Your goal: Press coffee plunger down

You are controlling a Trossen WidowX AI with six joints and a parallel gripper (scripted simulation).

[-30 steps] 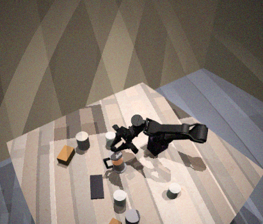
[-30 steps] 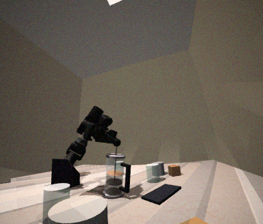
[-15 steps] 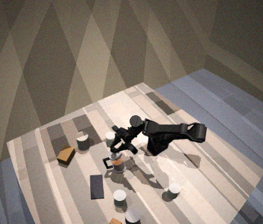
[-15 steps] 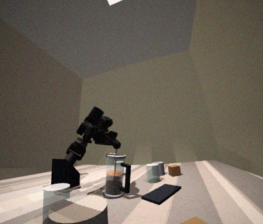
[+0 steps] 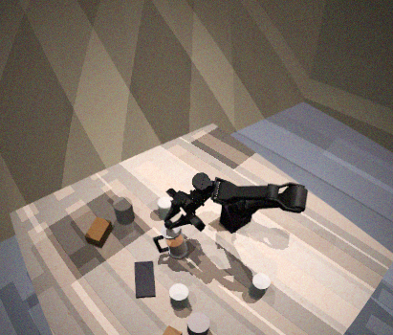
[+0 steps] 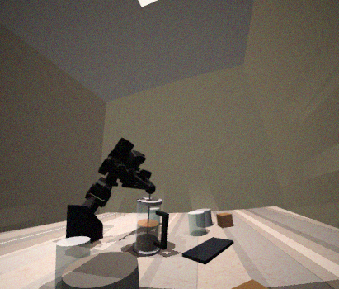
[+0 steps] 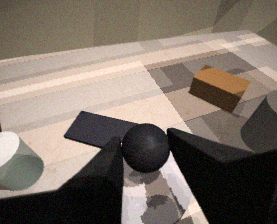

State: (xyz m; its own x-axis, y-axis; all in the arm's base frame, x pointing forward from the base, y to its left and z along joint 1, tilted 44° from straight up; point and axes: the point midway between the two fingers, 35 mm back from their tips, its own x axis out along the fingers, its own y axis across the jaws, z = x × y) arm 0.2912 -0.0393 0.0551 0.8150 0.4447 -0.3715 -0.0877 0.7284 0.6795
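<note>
Right now the coffee press is 10 mm behind my gripper tip and 90 mm below it. Also, from my gripper tip: orange box 230 mm ahead, 210 mm to the right, 160 mm below.
</note>
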